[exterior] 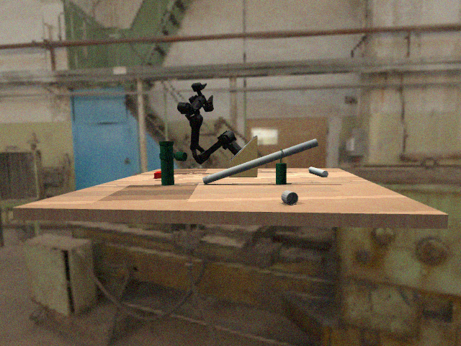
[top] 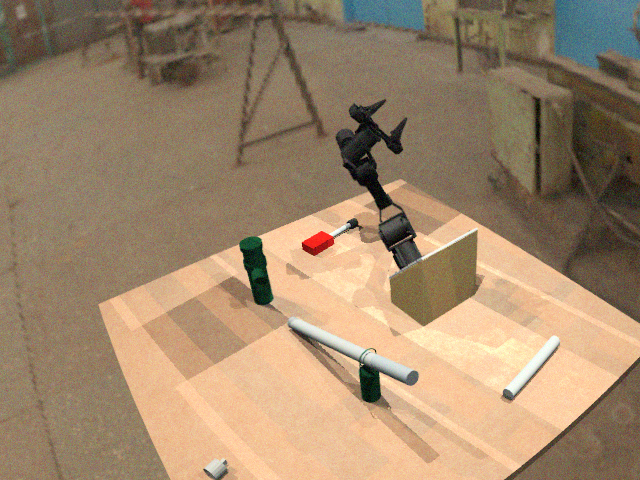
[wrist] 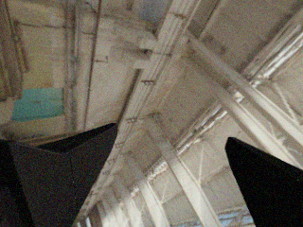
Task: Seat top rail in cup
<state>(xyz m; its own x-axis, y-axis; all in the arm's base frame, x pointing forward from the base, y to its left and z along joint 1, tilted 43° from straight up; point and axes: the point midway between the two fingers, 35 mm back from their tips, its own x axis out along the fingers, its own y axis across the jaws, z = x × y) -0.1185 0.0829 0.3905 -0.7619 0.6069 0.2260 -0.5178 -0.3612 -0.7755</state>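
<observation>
Now: the green rail-end cup 48 cm ahead of my gripper tip, 1 cm to the right of it and 38 cm below it. The rest, counted from my gripper tip: short green post: 39 cm ahead, 45 cm to the left, 41 cm below; small grey fitting: 81 cm ahead, 49 cm to the left, 49 cm below; grey tube: 1 cm ahead, 64 cm to the left, 49 cm below.
</observation>
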